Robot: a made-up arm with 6 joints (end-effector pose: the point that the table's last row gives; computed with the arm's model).
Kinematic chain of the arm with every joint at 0, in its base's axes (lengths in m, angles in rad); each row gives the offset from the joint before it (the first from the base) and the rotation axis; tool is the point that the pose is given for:
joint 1: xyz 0 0 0.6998 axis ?
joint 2: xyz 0.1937 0 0 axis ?
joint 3: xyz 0 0 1.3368 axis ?
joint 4: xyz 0 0 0.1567 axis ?
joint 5: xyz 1.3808 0 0 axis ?
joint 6: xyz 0.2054 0 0 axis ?
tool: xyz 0 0 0
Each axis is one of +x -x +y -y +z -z.
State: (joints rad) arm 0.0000 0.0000 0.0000 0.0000 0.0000 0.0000
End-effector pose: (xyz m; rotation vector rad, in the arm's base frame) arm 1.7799 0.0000 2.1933 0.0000 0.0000 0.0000
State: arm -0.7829 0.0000 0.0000 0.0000 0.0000 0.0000
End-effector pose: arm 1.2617 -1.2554 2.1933 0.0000 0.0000 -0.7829
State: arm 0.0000 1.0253 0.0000 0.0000 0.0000 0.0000
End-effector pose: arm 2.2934 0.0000 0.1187 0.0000 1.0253 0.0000
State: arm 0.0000 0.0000 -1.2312 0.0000 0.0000 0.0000
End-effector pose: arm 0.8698 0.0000 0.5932 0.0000 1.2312 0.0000
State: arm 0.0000 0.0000 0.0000 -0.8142 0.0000 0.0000
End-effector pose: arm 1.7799 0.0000 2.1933 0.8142 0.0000 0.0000
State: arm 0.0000 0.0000 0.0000 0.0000 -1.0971 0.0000
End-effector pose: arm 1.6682 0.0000 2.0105 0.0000 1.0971 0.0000
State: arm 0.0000 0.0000 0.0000 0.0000 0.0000 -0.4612
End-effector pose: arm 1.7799 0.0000 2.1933 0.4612 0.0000 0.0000
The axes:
joint 1: +z
joint 2: +y
joint 3: -y
joint 4: -x
joint 5: -y
joint 6: -x

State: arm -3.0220 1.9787 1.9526 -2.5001 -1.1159 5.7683
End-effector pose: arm -2.8654 -0.4555 0.4355 0.8477 -2.0754 -0.0597
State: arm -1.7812 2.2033 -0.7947 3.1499 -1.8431 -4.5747
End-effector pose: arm -0.0006 -0.0108 -0.6310 1.9561 -0.4960 -2.0871
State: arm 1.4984 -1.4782 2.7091 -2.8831 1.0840 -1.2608
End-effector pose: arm -0.0907 -1.8924 -0.4451 0.9129 -0.8107 -1.2376
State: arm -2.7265 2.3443 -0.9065 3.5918 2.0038 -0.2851
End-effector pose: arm 0.0913 0.1289 -0.0820 0.2712 -2.0280 0.9900
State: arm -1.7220 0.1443 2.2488 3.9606 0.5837 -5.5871
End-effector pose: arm -0.0106 0.4791 3.3186 -0.1251 -1.9597 0.1544
